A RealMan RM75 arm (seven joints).
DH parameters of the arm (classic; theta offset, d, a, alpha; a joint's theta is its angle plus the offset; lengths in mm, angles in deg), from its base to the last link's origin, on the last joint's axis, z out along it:
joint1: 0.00 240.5 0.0 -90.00
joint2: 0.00 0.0 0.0 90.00
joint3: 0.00 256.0 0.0 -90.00
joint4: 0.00 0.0 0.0 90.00
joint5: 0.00 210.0 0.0 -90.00
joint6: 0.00 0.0 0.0 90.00
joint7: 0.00 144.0 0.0 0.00
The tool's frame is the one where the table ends.
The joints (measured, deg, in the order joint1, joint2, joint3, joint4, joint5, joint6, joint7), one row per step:
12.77 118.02 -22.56 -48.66 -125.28 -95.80 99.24
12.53 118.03 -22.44 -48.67 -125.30 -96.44 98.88
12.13 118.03 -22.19 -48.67 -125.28 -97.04 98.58
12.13 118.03 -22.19 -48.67 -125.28 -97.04 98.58
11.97 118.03 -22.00 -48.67 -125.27 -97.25 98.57
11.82 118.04 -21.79 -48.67 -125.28 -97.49 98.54
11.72 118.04 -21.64 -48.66 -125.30 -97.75 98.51
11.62 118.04 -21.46 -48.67 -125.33 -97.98 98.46
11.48 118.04 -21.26 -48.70 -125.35 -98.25 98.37
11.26 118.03 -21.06 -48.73 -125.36 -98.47 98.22
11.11 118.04 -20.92 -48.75 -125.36 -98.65 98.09
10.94 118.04 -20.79 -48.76 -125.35 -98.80 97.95
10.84 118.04 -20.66 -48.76 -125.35 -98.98 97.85
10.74 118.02 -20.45 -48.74 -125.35 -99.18 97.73
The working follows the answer.
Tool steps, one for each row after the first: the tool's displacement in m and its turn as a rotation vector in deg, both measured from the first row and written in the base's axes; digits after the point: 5 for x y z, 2 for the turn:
-0.00019 -0.00250 -0.00015 -0.22 0.22 0.34
0.00046 -0.00599 0.00011 -0.27 0.49 0.39
0.00046 -0.00599 0.00011 -0.27 0.49 0.39
0.00088 -0.00738 0.00043 -0.21 0.66 0.27
0.00123 -0.00879 0.00069 -0.17 0.84 0.17
0.00130 -0.00990 0.00082 -0.20 1.02 0.16
0.00147 -0.01098 0.00109 -0.18 1.14 0.13
0.00173 -0.01234 0.00147 -0.14 1.27 0.12
0.00240 -0.01414 0.00195 -0.06 1.32 0.06
0.00274 -0.01540 0.00216 -0.01 1.38 0.05
0.00321 -0.01675 0.00242 0.06 1.41 0.03
0.00337 -0.01770 0.00261 0.09 1.50 0.05
0.00365 -0.01873 0.00305 0.19 1.59 0.05

Tool pose at each row, in the base's axes (x y z in m, rotation vector in deg; rounded; the steps above come from the unrounded poses):
0.37176 0.23122 0.06587 -130.31 77.96 34.51
0.37157 0.22872 0.06572 -130.75 77.84 34.77
0.37222 0.22523 0.06598 -130.84 77.94 35.09
0.37222 0.22523 0.06598 -130.84 77.94 35.09
0.37264 0.22384 0.06630 -130.69 78.11 35.28
0.37299 0.22243 0.06655 -130.57 78.27 35.50
0.37306 0.22132 0.06669 -130.58 78.39 35.69
0.37323 0.22024 0.06696 -130.54 78.46 35.85
0.37349 0.21888 0.06734 -130.51 78.51 36.02
0.37416 0.21709 0.06782 -130.39 78.55 36.10
0.37450 0.21582 0.06803 -130.34 78.55 36.20
0.37497 0.21448 0.06829 -130.26 78.56 36.27
0.37513 0.21352 0.06848 -130.25 78.55 36.40
0.37541 0.21249 0.06891 -130.18 78.54 36.57

